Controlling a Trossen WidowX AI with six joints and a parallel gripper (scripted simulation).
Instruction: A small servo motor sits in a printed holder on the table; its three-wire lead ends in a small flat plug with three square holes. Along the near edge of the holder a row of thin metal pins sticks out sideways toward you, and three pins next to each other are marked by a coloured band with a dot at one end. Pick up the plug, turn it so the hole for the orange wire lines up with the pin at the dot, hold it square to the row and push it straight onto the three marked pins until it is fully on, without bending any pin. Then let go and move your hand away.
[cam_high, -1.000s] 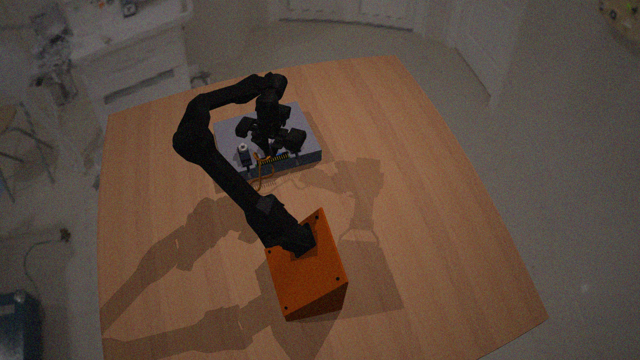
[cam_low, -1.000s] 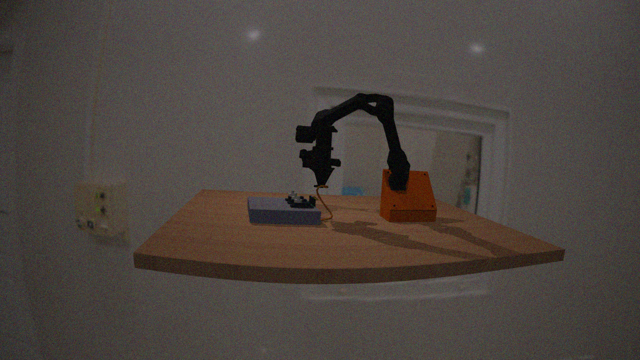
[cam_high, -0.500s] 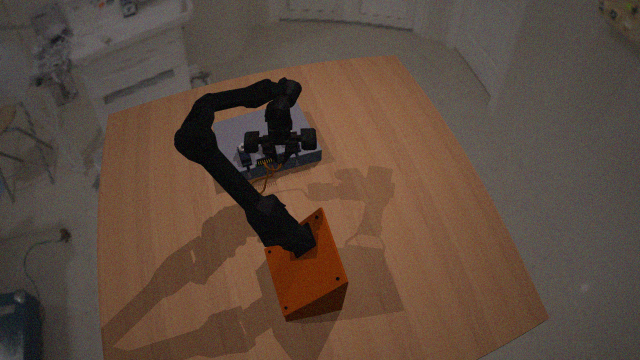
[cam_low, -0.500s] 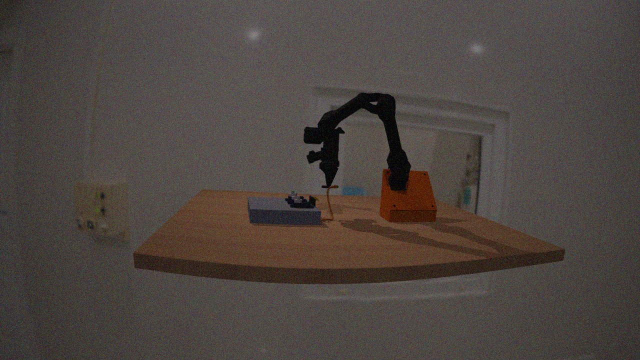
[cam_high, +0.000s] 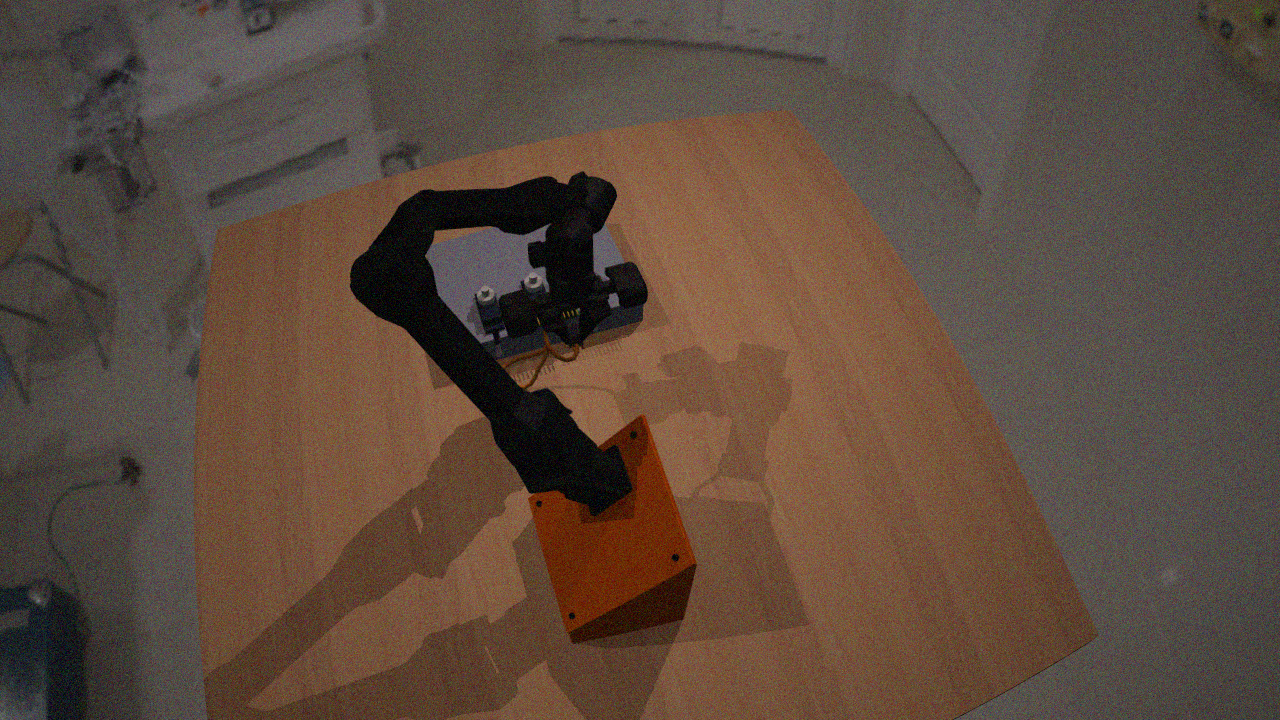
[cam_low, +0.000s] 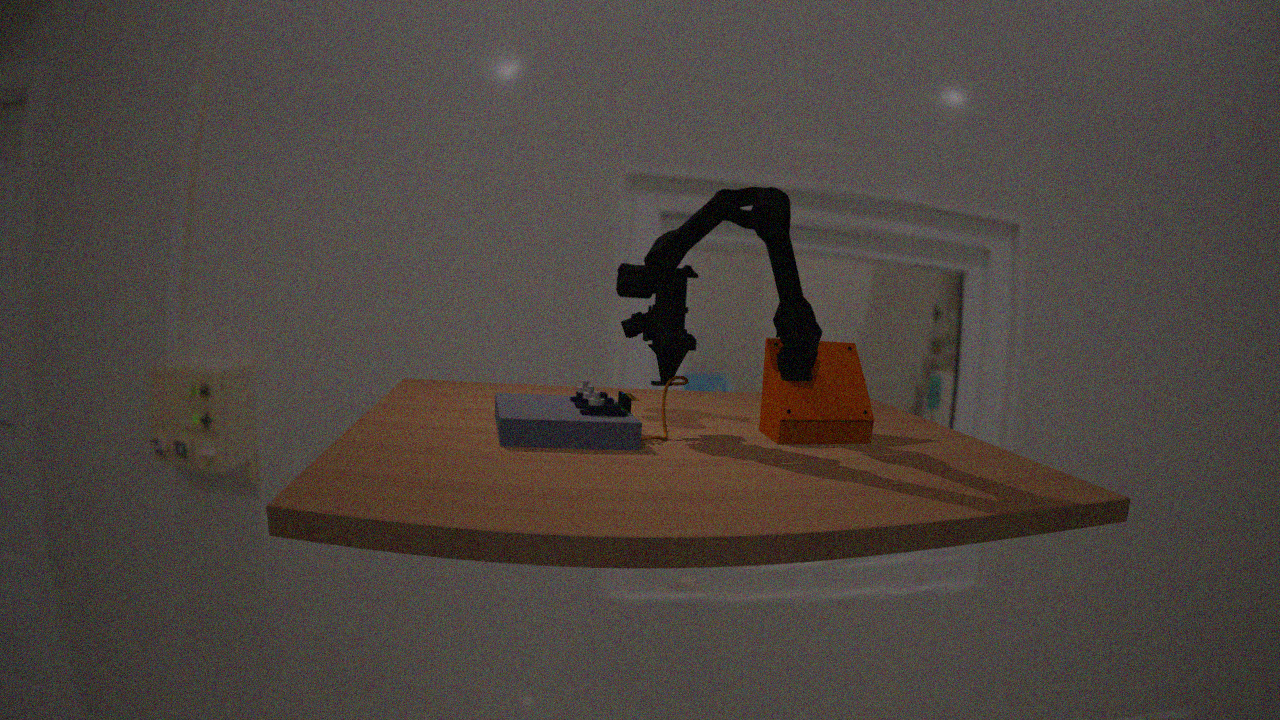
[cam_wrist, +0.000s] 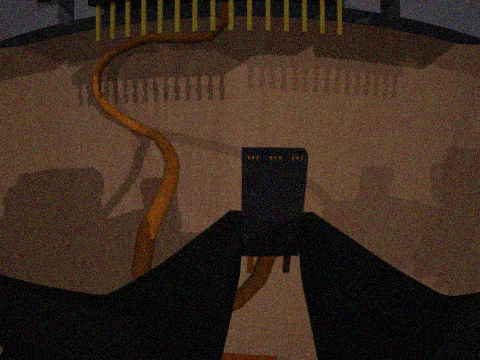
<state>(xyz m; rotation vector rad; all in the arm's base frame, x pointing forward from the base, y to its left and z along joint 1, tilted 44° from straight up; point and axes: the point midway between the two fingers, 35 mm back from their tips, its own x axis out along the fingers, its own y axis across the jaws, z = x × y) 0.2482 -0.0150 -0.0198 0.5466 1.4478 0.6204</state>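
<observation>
Right now my gripper tip is 8 cm short of the blue band, 2 cm above it and 1 cm to the right of it. From my gripper tip the other things lie so: green strip (8 cm ahead, 4 cm below, 3 cm to the left); then white dot (8 cm ahead, 2 cm below, 1 cm to the left); then grey-blue holder (24 cm ahead, 7 cm below, 4 cm to the left).
</observation>
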